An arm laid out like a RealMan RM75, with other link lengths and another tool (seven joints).
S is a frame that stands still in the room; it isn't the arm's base.
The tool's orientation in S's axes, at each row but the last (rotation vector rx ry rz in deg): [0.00, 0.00, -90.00]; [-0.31, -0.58, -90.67]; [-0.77, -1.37, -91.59]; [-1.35, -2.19, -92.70]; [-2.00, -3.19, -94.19]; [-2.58, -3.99, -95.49]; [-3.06, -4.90, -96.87]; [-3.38, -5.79, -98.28]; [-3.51, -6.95, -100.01]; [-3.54, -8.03, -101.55]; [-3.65, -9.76, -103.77]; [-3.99, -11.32, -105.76]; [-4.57, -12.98, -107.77]
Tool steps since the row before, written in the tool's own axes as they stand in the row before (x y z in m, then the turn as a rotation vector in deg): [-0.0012, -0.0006, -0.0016, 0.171, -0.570, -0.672]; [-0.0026, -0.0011, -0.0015, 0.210, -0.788, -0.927]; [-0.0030, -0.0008, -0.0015, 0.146, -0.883, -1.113]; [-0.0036, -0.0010, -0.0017, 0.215, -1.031, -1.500]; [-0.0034, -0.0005, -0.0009, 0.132, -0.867, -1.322]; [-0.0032, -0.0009, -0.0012, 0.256, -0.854, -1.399]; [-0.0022, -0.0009, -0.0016, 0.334, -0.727, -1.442]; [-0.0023, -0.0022, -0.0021, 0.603, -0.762, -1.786]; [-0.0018, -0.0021, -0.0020, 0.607, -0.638, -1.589]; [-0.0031, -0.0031, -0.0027, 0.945, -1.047, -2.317]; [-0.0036, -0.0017, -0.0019, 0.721, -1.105, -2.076]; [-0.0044, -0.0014, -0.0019, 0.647, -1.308, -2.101]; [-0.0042, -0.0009, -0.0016, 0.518, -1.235, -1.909]
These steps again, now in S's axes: [-0.0006, 0.0012, -0.0016, -0.570, -0.171, -0.672]; [-0.0011, 0.0026, -0.0015, -0.788, -0.210, -0.927]; [-0.0007, 0.0030, -0.0016, -0.880, -0.148, -1.115]; [-0.0008, 0.0036, -0.0018, -1.028, -0.225, -1.501]; [-0.0002, 0.0034, -0.0011, -0.860, -0.144, -1.325]; [-0.0006, 0.0032, -0.0014, -0.858, -0.274, -1.393]; [-0.0006, 0.0021, -0.0018, -0.741, -0.370, -1.426]; [-0.0018, 0.0024, -0.0024, -0.808, -0.665, -1.743]; [-0.0017, 0.0019, -0.0023, -0.692, -0.667, -1.541]; [-0.0023, 0.0033, -0.0032, -1.136, -1.008, -2.248]; [-0.0007, 0.0036, -0.0025, -1.149, -0.743, -2.044]; [0.0000, 0.0042, -0.0027, -1.321, -0.623, -2.100]; [0.0006, 0.0039, -0.0024, -1.222, -0.487, -1.925]
